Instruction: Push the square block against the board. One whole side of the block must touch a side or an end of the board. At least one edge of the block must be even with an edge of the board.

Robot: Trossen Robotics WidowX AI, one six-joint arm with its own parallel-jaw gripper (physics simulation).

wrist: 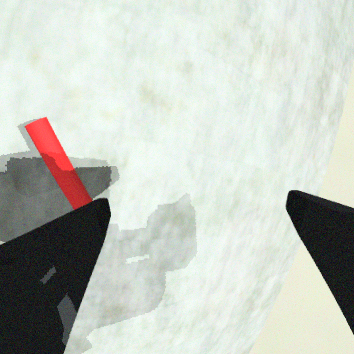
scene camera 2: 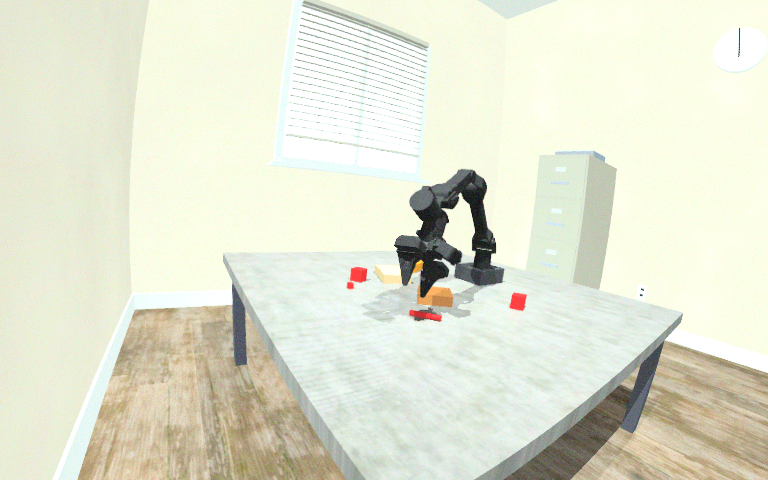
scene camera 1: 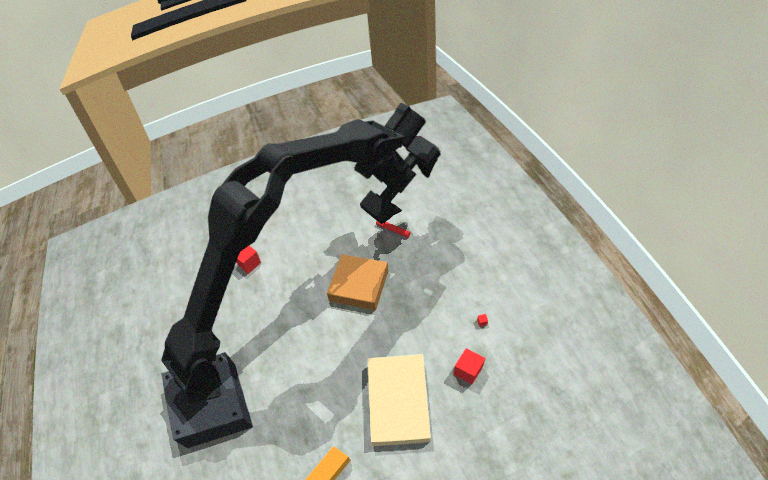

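Pixels of known places: gripper, between the fingertips: (wrist: pixel 198 202) (scene camera 2: pixel 413 291) (scene camera 1: pixel 413 193); arm's base, origin of its link: (scene camera 2: pixel 482 267) (scene camera 1: pixel 202 384).
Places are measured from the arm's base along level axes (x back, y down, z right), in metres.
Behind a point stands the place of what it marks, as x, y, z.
Note:
The square block (scene camera 1: pixel 357 280) {-0.341, 0.027, -0.133} (scene camera 2: pixel 436 297) {-0.369, 0.032, -0.181} is orange-brown and lies flat on the table near the middle of the first scene view. The board (scene camera 1: pixel 398 399) {-0.327, 0.027, 0.129} (scene camera 2: pixel 387 273) {-0.376, 0.027, 0.079} is a flat cream rectangle, lying nearer the bottom of that view. A wide gap separates block and board. My gripper (scene camera 1: pixel 408 195) {-0.515, -0.022, -0.267} (scene camera 2: pixel 414 289) {-0.515, -0.022, -0.267} (wrist: pixel 198 202) {-0.515, -0.022, -0.267} is open and empty, raised above the table on the block's side away from the board. The block and the board do not show in the wrist view.
A red rod (scene camera 1: pixel 393 229) {-0.457, 0.045, -0.244} (scene camera 2: pixel 425 315) {-0.462, 0.047, -0.256} (wrist: pixel 57 155) {-0.450, 0.043, -0.265} lies below the gripper. One red cube (scene camera 1: pixel 248 259) {-0.138, 0.019, -0.266} (scene camera 2: pixel 517 301) {-0.150, 0.031, -0.296} lies by the arm; another (scene camera 1: pixel 468 366) {-0.460, 0.016, 0.122} (scene camera 2: pixel 358 274) {-0.477, 0.031, 0.097} and a tiny red cube (scene camera 1: pixel 482 320) {-0.531, 0.040, 0.037} (scene camera 2: pixel 350 285) {-0.536, 0.045, 0.026} lie right of the board. An orange bar (scene camera 1: pixel 328 465) {-0.178, 0.025, 0.203} lies beyond the board.

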